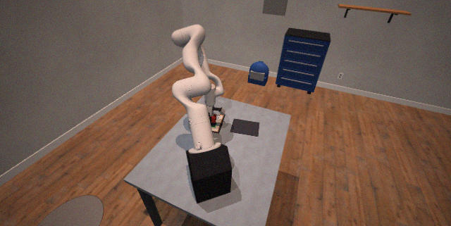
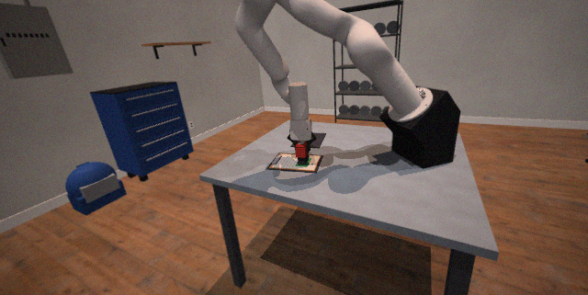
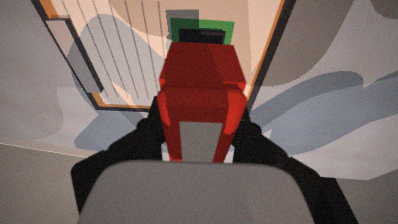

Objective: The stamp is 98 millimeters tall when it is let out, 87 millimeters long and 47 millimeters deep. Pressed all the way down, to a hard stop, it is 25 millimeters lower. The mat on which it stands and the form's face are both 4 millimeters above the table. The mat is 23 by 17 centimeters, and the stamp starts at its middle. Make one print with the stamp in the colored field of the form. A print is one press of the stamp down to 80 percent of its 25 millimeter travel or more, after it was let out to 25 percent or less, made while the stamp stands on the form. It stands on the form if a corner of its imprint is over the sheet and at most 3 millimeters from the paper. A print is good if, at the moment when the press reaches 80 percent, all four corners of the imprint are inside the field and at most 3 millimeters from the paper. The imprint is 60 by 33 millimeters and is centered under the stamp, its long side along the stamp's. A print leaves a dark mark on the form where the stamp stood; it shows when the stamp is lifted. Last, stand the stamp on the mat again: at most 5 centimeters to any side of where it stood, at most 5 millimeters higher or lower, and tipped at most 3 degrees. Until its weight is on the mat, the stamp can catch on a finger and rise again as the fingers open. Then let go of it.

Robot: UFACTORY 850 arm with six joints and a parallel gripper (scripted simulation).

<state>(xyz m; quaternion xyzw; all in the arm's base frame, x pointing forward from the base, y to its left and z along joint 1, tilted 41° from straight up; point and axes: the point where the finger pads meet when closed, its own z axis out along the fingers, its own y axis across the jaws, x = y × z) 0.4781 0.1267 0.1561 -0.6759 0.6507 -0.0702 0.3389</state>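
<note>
Now: the mat 280 mm to the right of my hand, 90 mm ahead of it and 80 mm below it. Also, from my hand: clipboard 70 mm below, 70 mm ahead, 10 mm to the left; stamp base 50 mm below; red stamp 20 mm below.
</note>
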